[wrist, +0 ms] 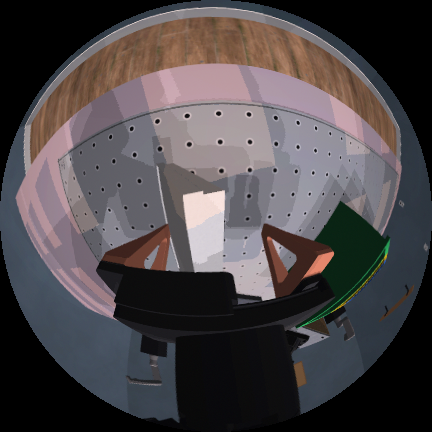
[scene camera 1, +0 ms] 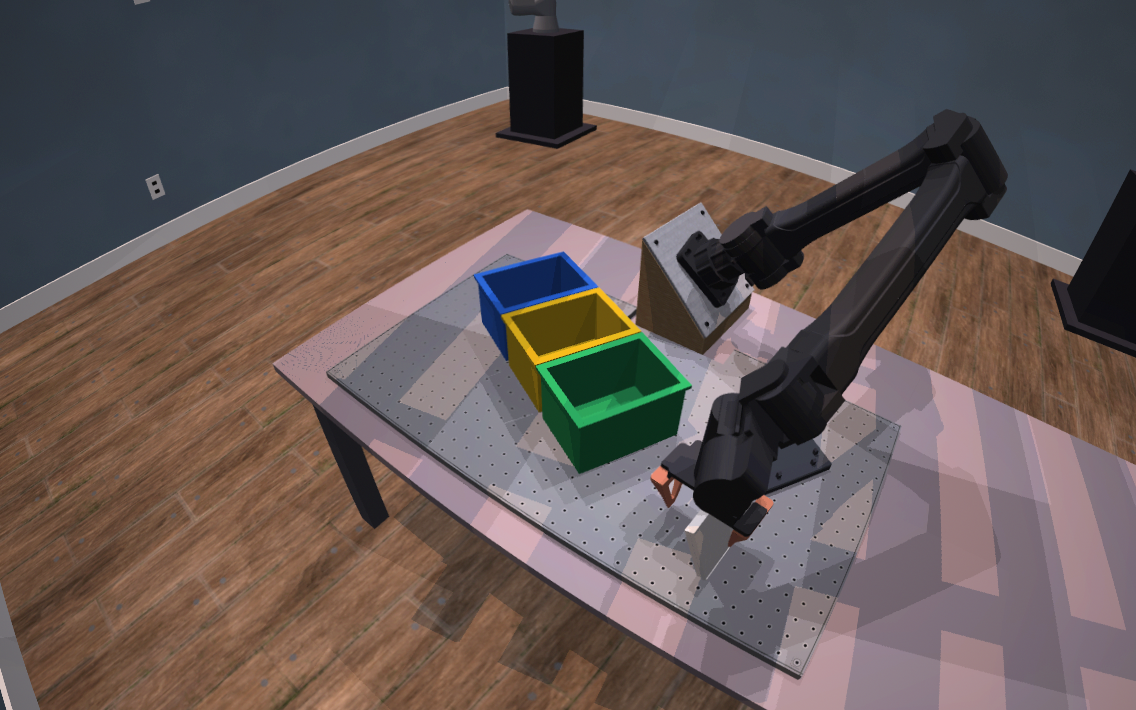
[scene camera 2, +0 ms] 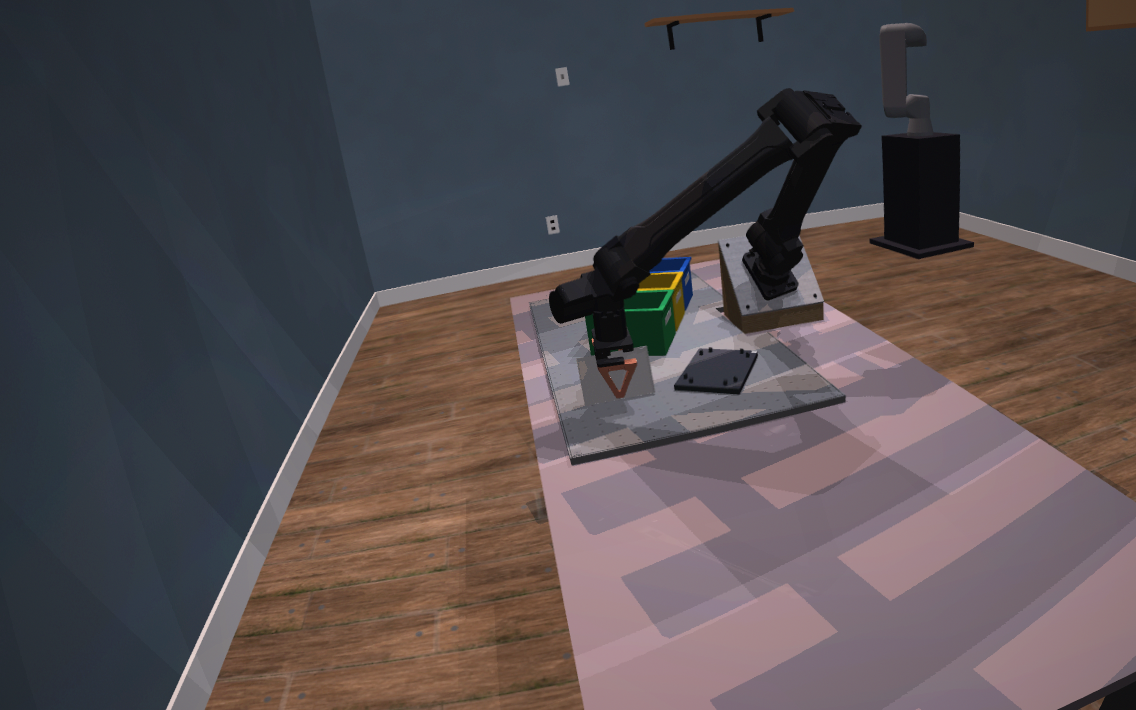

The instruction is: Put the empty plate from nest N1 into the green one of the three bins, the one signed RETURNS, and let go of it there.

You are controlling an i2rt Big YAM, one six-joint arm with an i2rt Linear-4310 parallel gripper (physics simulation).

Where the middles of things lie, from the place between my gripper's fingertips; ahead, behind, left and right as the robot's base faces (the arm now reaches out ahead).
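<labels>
My hand: 30 mm to the right of white plate (scene camera 2: 595, 390), 10 mm short of it, 30 mm below it. Dark nest (scene camera 2: 708, 370): 40 mm to the left of my hand, 190 mm behind it. Nearest to my hand of the things named here, going by their middles: white plate.
</labels>
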